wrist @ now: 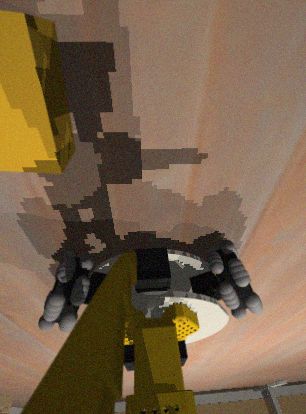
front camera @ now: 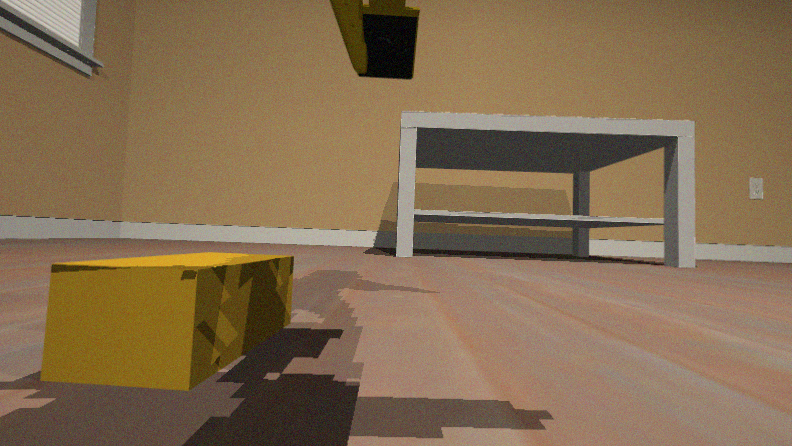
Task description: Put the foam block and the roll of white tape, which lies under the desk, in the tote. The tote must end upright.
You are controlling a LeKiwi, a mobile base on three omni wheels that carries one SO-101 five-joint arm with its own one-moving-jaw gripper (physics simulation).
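Frame: origin at the arm's base, x left, y back, z up, level; metres.
Seen in the pictures: hand, tool point: (wrist: 136,263) (front camera: 366,62); arm's base, link origin: (wrist: 153,312).
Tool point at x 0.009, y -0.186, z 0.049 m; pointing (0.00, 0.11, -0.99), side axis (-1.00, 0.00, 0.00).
Observation:
Pixels of each thing's top centre, then the offset from my tool point to it. "pt": a spot on its surface instead.
- yellow foam block, top centre: (front camera: 205,258) dx +0.085, dy -0.033, dz -0.094 m
- white table with a lower shelf, surface spot: (front camera: 406,193) pt dx -0.071, dy -0.793, dz +0.055 m
The yellow foam block (front camera: 119,326) (wrist: 25,100) lies on the floor, at the left foreground in the front view and at the upper left edge in the wrist view, where part of it is cut off. My gripper (wrist: 127,257) is open and empty: one jaw shows at the lower left of the wrist view, and the moving jaw is out of the picture. It is apart from the block, raised above my base. The jaws do not show in the front view. The roll of white tape and the tote do not show in either view.
A white table with a lower shelf (front camera: 406,193) stands by the far wall, right of centre. My arm (front camera: 389,44) hangs at the top of the front view. My round base (wrist: 212,317) and its wheels (wrist: 67,295) show low in the wrist view. A window is at upper left.

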